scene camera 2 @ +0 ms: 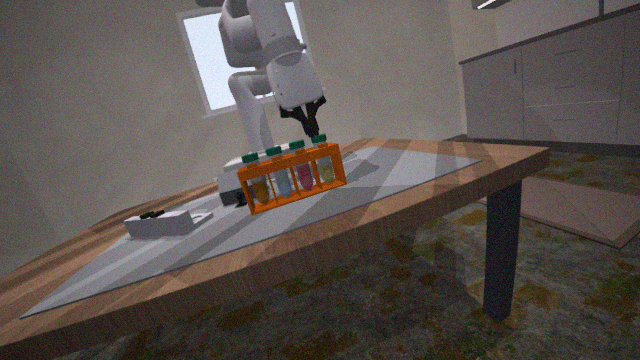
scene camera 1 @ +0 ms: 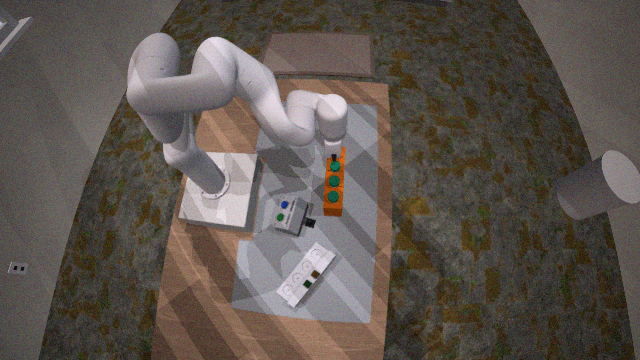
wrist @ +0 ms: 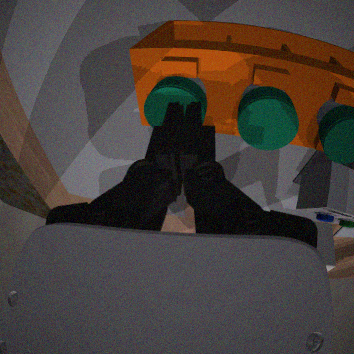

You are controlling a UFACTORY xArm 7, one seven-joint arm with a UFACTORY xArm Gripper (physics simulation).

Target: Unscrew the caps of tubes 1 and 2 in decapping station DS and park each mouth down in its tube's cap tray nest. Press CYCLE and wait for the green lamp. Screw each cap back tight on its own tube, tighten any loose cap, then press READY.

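Pixels of known places: gripper, between the fingertips: (scene camera 2: 314, 136) (wrist: 186, 123); arm's base, origin of its link: (scene camera 2: 264, 151) (scene camera 1: 214, 182).
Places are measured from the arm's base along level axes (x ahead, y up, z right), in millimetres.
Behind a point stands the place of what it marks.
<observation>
An orange rack (scene camera 1: 333, 209) {x 428, y 1, z 10 mm} (scene camera 2: 287, 162) {x 441, y 0, z -98 mm} (wrist: 220, 90) {x 407, y 8, z -155 mm} holds several upright tubes with green caps. The end tube, with yellowish liquid, has its cap (scene camera 2: 319, 138) {x 418, y 29, z -177 mm} (wrist: 175, 90) {x 416, y 34, z -178 mm} on; the neighbouring cap (scene camera 2: 296, 144) {x 425, y 29, z -126 mm} (wrist: 268, 120) {x 411, y 34, z -127 mm} is on the pink tube. My gripper (scene camera 1: 334, 157) {x 397, y 35, z -170 mm} (scene camera 2: 313, 134) {x 397, y 35, z -170 mm} (wrist: 186, 123) {x 397, y 35, z -170 mm} is shut and empty. Its tips are at the end cap, overlapping it in the wrist view; contact cannot be told. A white tray (scene camera 1: 295, 297) {x 367, y -41, z 310 mm} (scene camera 2: 160, 227) {x 430, y -65, z 215 mm} has round nests and two dark squares. A grey console (scene camera 1: 299, 220) {x 324, y -38, z 57 mm} carries a blue button (scene camera 1: 284, 204) {x 267, y -16, z 20 mm} (wrist: 325, 217) {x 275, y -14, z 13 mm} and a green button (scene camera 1: 280, 217) {x 265, y -15, z 65 mm} (wrist: 346, 223) {x 270, y -15, z 56 mm}. Labels are unreadable.
The grey mat (scene camera 1: 350, 290) {x 535, y -87, z 252 mm} (scene camera 2: 400, 167) {x 416, y -87, z -354 mm} lies on the wooden table (scene camera 1: 200, 320) {x 46, y -90, z 496 mm} (scene camera 2: 500, 155) {x 520, y -90, z -540 mm}. A black block (scene camera 1: 310, 223) {x 357, y -77, z 51 mm} juts from the console's side toward the rack. The arm's white base plate (scene camera 1: 215, 215) {x 44, y 0, z 113 mm} stands left of the mat in the first scene view.
</observation>
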